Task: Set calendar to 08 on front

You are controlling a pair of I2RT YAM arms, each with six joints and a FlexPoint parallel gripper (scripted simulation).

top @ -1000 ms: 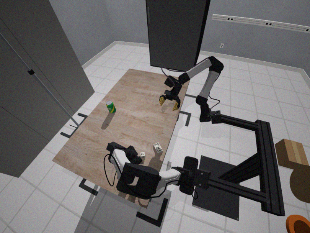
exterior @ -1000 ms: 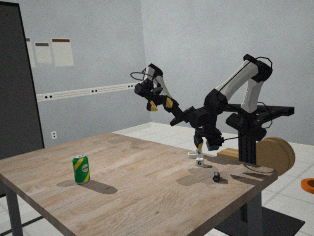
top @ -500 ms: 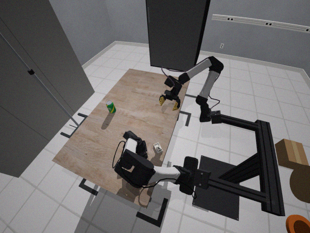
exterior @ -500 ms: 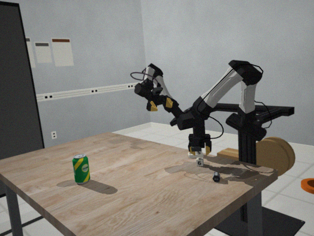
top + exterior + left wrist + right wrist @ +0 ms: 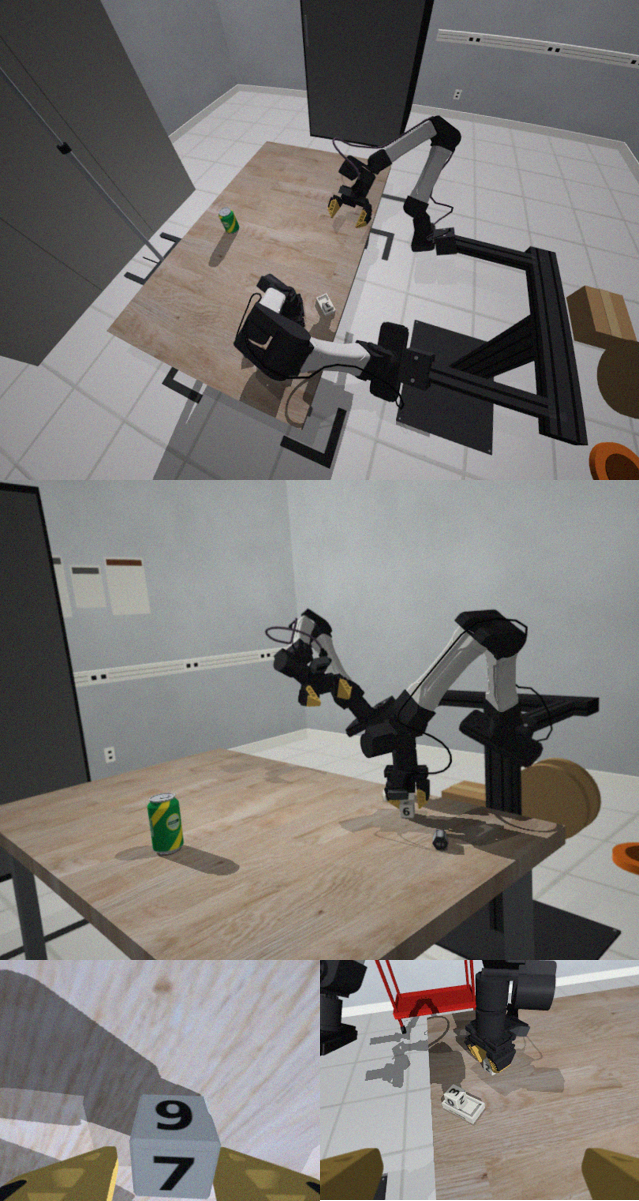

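Observation:
Now: the white tray 100 mm to the right of my left hand, 70 mm behind it and 20 mm below it. The rest, counted from my left hand: can 490 mm ahead, 270 mm to the right, 40 mm above.

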